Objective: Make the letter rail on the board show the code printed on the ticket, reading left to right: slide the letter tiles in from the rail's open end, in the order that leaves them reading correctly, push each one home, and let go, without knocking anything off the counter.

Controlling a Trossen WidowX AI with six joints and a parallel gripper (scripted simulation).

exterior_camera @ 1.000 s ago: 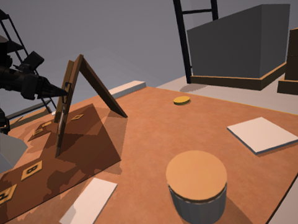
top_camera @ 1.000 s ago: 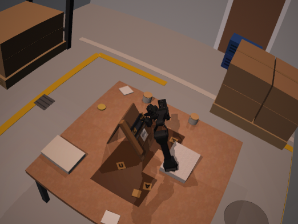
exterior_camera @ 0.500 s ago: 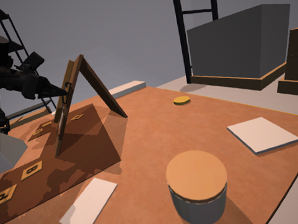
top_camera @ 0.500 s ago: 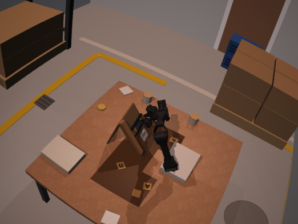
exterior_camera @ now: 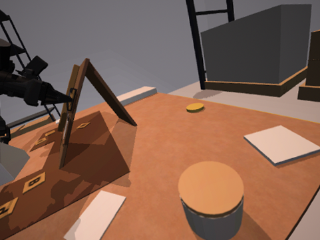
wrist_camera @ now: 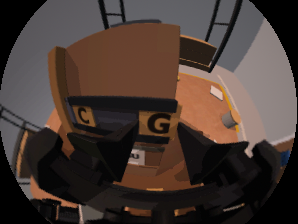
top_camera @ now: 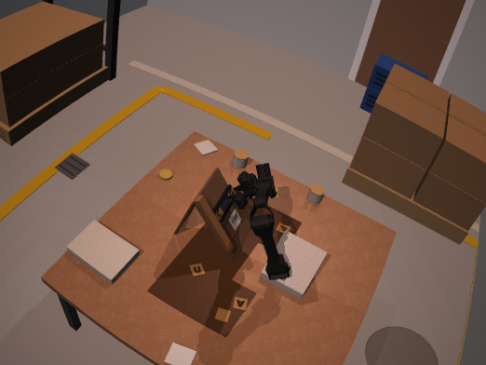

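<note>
Right now my gripper tip is 80 mm above the white ticket, 60 mm past it and 50 mm to the right of it. Round my gripper tip: dark mat 180 mm below, 160 mm to the left, 160 mm behind; then yellow disc 400 mm ahead, 170 mm below, 70 mm to the right; then white card 280 mm to the right, 180 mm below, 30 mm behind.
</note>
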